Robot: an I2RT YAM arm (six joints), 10 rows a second.
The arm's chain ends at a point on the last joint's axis. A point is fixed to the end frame.
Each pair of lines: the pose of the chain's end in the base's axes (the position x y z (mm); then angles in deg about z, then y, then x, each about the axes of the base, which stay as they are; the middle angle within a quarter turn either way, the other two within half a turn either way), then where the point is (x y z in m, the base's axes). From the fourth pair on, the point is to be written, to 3 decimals.
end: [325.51, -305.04, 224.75, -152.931, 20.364, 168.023]
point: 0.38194 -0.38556 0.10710
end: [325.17, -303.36, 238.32, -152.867, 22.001, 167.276]
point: 0.38528 -0.38506 0.12333
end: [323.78, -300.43, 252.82, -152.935, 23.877, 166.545]
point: 0.38818 -0.38310 0.14089
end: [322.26, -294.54, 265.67, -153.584, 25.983, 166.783]
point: 0.392 -0.376 0.156
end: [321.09, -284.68, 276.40, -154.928, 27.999, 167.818]
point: 0.396 -0.363 0.168
